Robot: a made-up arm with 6 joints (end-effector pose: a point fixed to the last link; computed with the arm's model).
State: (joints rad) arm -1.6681 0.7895 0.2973 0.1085 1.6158 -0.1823
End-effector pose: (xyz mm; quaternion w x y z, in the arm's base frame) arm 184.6 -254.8 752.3 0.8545 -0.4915 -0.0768 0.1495
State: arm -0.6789 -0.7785 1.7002 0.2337 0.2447 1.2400
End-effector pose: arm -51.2 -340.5 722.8 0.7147 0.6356 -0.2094 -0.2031
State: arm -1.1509 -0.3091 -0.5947 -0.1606 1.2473 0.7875
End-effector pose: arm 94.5 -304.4 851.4 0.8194 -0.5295 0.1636 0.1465
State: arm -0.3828 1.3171 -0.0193 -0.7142 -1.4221 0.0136
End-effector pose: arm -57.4 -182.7 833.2 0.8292 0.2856 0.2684 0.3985
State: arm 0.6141 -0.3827 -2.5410 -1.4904 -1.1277 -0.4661
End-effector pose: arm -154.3 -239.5 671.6 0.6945 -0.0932 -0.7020 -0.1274
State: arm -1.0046 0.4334 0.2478 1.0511 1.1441 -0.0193
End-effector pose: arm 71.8 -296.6 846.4 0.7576 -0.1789 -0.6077 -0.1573
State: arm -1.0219 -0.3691 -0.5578 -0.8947 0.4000 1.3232
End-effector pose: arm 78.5 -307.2 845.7 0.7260 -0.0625 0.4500 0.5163
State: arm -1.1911 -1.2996 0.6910 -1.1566 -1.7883 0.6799
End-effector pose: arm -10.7 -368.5 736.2 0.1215 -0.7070 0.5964 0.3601
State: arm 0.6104 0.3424 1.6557 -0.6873 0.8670 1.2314
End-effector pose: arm -135.4 -349.3 731.2 0.8244 0.1073 -0.1285 0.5407
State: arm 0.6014 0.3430 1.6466 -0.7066 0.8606 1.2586
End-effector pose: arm -135.0 -348.7 733.0 0.8163 0.1007 -0.1183 0.5564
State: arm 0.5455 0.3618 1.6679 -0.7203 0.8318 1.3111
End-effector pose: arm -130.4 -347.1 739.4 0.7998 0.1149 -0.0920 0.5819
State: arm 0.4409 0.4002 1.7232 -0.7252 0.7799 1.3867
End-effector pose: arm -120.7 -344.3 749.7 0.7734 0.1545 -0.0540 0.6124
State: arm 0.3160 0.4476 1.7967 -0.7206 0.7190 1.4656
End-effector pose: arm -108.1 -341.3 760.0 0.7434 0.2092 -0.0187 0.6350
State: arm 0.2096 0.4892 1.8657 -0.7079 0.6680 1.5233
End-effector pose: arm -96.7 -339.1 767.1 0.7210 0.2603 0.0038 0.6422
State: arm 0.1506 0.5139 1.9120 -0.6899 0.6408 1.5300
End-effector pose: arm -90.1 -338.1 769.9 0.7176 0.2950 0.0126 0.6308
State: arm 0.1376 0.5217 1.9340 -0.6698 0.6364 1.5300
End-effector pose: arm -88.7 -338.0 769.8 0.7209 0.3044 0.0112 0.6225
